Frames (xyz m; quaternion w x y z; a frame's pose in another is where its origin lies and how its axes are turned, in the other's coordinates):
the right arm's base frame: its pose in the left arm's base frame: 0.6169 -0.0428 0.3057 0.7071 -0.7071 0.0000 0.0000
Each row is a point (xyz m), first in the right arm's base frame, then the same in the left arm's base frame.
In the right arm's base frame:
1: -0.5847 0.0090 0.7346
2: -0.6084 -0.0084 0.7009
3: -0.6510 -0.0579 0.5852
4: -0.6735 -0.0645 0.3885
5: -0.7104 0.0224 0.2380
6: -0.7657 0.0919 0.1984
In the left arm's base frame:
1: 0.0322 0.6918 0.2967
2: 0.0085 0.6581 0.3141
3: -0.0341 0.5424 0.3636
4: -0.0566 0.3457 0.3702
5: -0.0935 0.1952 0.2833
6: -0.1488 0.1556 0.2138

